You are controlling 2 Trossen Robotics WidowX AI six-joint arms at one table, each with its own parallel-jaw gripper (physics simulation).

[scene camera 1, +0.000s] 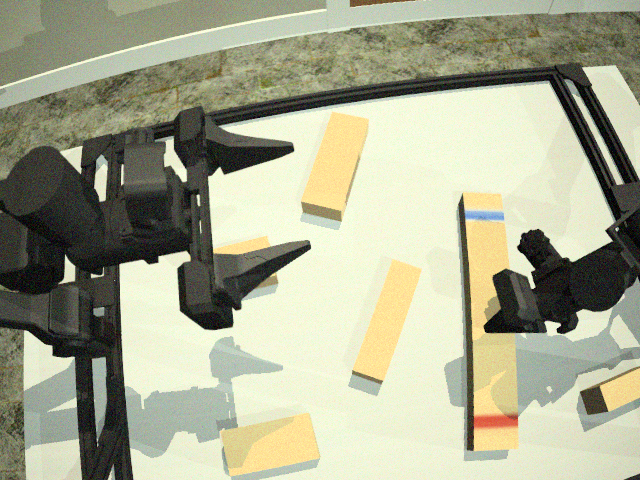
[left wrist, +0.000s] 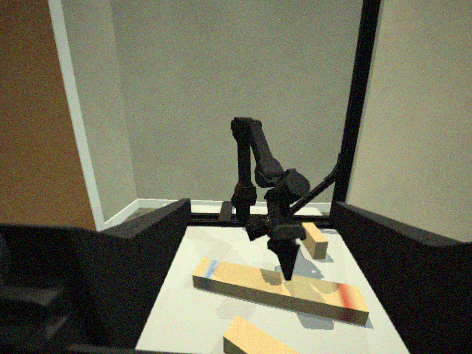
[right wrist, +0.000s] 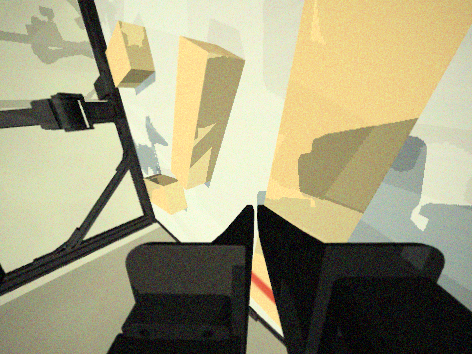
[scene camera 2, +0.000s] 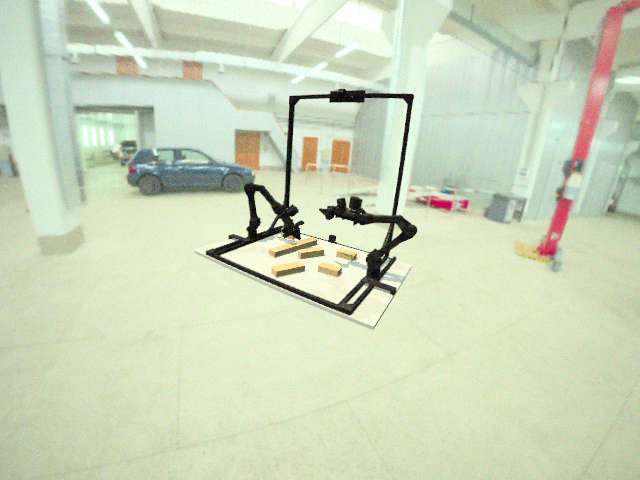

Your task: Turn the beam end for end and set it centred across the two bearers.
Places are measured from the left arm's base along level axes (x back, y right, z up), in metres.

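Pixels of known places: left gripper, between the fingertips: [scene camera 1: 301, 192] [left wrist: 261, 206] [scene camera 2: 323, 208]; right gripper, between the fingertips: [scene camera 1: 485, 329] [left wrist: 288, 280] [right wrist: 254, 211] [scene camera 2: 300, 239]; left arm's base, origin of its link: [scene camera 1: 95, 337] [right wrist: 114, 112] [scene camera 2: 372, 276]; right arm's base, origin of its link: [left wrist: 242, 218] [scene camera 2: 252, 237].
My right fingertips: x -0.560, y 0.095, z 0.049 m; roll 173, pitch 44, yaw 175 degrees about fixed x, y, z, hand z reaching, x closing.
Ahead of a thing's pixels: the offset from my right fingertips to its top centre. "spot": to the spot under its first point.
The long wooden beam {dx -0.027, dy -0.026, dz -0.030 m} [scene camera 1: 488, 258] [scene camera 2: 285, 249] [left wrist: 240, 282] [right wrist: 380, 65] lies flat on the table, its blue stripe toward the top and its red stripe toward the bottom in scene camera 1. My right gripper [scene camera 1: 485, 329] [left wrist: 288, 280] [right wrist: 254, 211] is shut with its fingertips together, nothing visible between them, low over the beam's middle; contact cannot be told. My left gripper [scene camera 1: 301, 195] [scene camera 2: 321, 210] is open and empty, raised left of the beam in scene camera 1. Which blocks are the two bearers cannot be told; a large block {dx +0.144, dy -0.317, dz -0.030 m} [scene camera 1: 336, 160] [scene camera 2: 287, 268] and a narrow block {dx +0.122, dy -0.049, dz -0.024 m} [scene camera 1: 387, 320] [scene camera 2: 310, 253] [right wrist: 205, 110] lie apart.
Other blocks are one partly behind the left finger [scene camera 1: 268, 242] [scene camera 2: 329, 269], one at the bottom {spot: dx +0.305, dy +0.095, dz -0.030 m} [scene camera 1: 271, 446] [scene camera 2: 345, 254], and one right of the beam {dx -0.200, dy +0.131, dz -0.005 m} [scene camera 1: 622, 390] [left wrist: 315, 241]. A black frame [scene camera 1: 392, 93] [scene camera 2: 279, 280] borders the table.
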